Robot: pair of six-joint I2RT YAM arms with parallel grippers.
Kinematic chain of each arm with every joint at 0, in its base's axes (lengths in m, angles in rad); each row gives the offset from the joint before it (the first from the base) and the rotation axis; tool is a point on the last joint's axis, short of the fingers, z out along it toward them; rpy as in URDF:
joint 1: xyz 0 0 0.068 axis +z
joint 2: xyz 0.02 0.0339 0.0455 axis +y
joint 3: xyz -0.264 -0.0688 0 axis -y
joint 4: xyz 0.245 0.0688 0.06 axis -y
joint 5: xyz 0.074 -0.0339 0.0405 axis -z
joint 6: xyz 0.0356 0 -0.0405 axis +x
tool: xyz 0 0 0 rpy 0 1.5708 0
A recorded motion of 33 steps. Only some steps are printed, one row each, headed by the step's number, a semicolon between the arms.
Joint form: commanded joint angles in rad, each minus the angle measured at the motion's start. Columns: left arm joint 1, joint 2, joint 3, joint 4, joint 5, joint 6; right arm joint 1, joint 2, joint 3, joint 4, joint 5, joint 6.
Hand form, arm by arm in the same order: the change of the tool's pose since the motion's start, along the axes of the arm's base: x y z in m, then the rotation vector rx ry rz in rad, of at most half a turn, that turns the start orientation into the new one. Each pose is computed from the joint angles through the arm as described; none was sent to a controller.
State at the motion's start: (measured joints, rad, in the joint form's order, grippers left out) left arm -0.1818 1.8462 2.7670 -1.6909 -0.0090 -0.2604; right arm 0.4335 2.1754 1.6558 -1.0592 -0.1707 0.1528
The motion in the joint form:
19: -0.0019 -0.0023 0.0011 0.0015 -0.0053 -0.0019; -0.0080 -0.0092 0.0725 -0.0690 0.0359 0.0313
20: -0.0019 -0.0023 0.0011 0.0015 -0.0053 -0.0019; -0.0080 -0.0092 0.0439 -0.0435 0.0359 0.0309
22: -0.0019 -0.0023 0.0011 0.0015 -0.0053 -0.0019; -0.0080 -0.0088 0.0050 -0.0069 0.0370 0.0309
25: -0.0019 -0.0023 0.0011 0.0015 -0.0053 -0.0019; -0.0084 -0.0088 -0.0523 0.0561 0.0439 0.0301
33: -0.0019 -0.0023 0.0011 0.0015 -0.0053 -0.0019; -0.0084 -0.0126 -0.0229 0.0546 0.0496 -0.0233
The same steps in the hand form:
19: -0.0010 -0.0001 0.0009 0.0014 -0.0053 0.0032; 0.0058 -0.0024 0.0212 -0.0294 -0.0222 -0.0389
20: -0.0010 -0.0001 0.0009 0.0014 -0.0053 0.0032; 0.0041 -0.0031 0.0141 -0.0307 -0.0194 -0.0384
22: -0.0010 -0.0001 0.0009 0.0014 -0.0053 0.0032; 0.0017 -0.0043 0.0045 -0.0328 -0.0175 -0.0384
25: -0.0010 -0.0001 0.0009 0.0014 -0.0053 0.0032; -0.0013 -0.0061 -0.0094 -0.0366 -0.0257 -0.0381
33: -0.0010 -0.0001 0.0009 0.0014 -0.0053 0.0032; 0.0034 -0.0042 -0.0008 -0.0255 -0.0641 0.0140

